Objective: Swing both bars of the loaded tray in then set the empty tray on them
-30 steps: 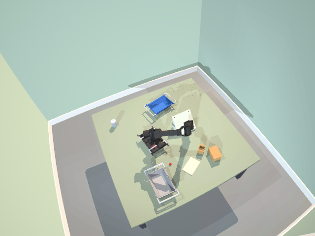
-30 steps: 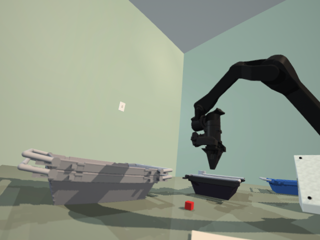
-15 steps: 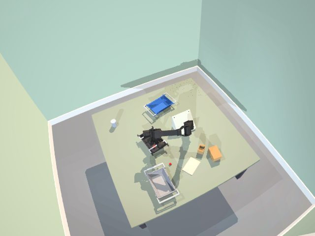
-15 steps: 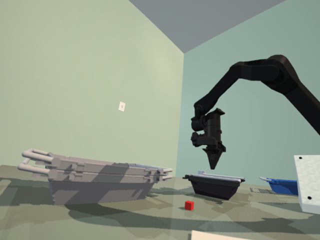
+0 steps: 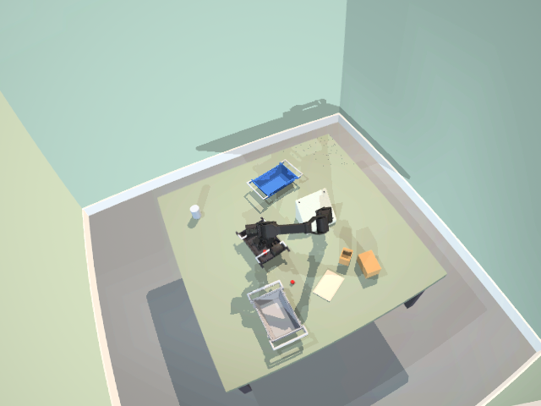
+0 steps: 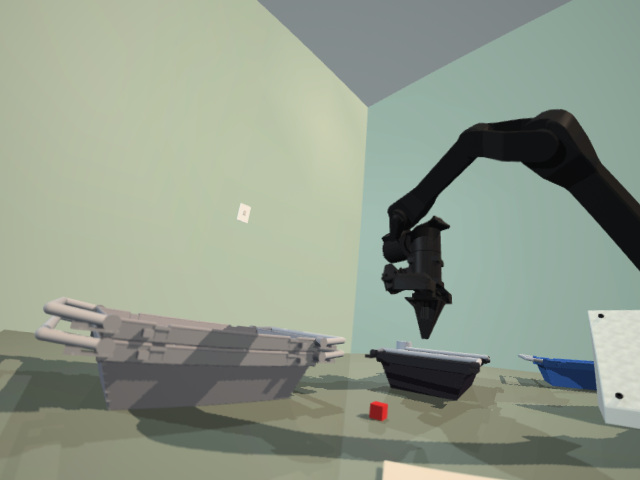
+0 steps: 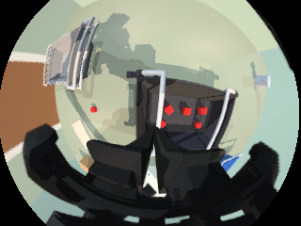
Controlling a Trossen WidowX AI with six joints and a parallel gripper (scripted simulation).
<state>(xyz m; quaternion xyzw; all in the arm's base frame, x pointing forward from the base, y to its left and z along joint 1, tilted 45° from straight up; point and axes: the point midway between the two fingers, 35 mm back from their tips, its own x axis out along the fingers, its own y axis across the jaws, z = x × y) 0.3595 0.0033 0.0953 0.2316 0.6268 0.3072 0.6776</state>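
The blue tray lies 45 cm to the right of my gripper tip, 26 cm behind it and 4 cm below it. Round my gripper tip: sheet 30 cm to the left, 18 cm behind, 9 cm below.
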